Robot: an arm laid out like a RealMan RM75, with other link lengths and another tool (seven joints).
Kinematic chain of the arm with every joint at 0, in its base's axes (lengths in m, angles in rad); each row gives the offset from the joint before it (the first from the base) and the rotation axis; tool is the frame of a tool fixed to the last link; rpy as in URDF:
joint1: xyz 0 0 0.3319 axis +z
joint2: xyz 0 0 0 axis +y
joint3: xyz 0 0 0.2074 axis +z
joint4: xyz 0 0 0 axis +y
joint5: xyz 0 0 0.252 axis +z
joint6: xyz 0 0 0 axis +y
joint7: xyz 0 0 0.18 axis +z
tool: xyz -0.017 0.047 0.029 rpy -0.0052 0 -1.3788
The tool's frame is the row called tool.
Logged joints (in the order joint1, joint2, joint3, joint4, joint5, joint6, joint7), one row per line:
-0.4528, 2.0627, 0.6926, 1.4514, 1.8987, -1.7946, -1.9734
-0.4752, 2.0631, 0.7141, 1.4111, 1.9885, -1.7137, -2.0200
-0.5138, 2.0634, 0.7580, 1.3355, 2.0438, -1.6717, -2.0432
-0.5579, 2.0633, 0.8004, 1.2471, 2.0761, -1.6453, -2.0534
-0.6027, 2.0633, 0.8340, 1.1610, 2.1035, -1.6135, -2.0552
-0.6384, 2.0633, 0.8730, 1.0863, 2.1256, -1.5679, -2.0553
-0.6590, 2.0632, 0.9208, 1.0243, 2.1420, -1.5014, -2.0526
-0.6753, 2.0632, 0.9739, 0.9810, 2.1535, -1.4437, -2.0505
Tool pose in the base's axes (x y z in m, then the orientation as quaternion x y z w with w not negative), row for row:
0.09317, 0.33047, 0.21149, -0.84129, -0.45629, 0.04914, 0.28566
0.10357, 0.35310, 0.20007, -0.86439, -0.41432, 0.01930, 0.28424
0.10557, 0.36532, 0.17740, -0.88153, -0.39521, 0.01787, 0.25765
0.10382, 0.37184, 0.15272, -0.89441, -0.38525, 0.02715, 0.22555
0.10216, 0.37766, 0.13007, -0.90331, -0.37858, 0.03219, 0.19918
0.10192, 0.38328, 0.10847, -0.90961, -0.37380, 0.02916, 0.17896
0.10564, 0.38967, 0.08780, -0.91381, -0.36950, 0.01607, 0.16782
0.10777, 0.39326, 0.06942, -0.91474, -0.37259, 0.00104, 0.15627
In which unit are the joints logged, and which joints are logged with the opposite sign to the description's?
The joints are logged in radians. Opposite sign: joint1, joint3, joint4, joint5, joint7.
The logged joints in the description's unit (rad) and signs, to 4 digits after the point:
0.4528, 2.0627, -0.6926, -1.4514, -1.8987, -1.7946, 1.9734
0.4752, 2.0631, -0.7141, -1.4111, -1.9885, -1.7137, 2.0200
0.5138, 2.0634, -0.7580, -1.3355, -2.0438, -1.6717, 2.0432
0.5579, 2.0633, -0.8004, -1.2471, -2.0761, -1.6453, 2.0534
0.6027, 2.0633, -0.8340, -1.1610, -2.1035, -1.6135, 2.0552
0.6384, 2.0633, -0.8730, -1.0863, -2.1256, -1.5679, 2.0553
0.6590, 2.0632, -0.9208, -1.0243, -2.1420, -1.5014, 2.0526
0.6753, 2.0632, -0.9739, -0.9810, -2.1535, -1.4437, 2.0505

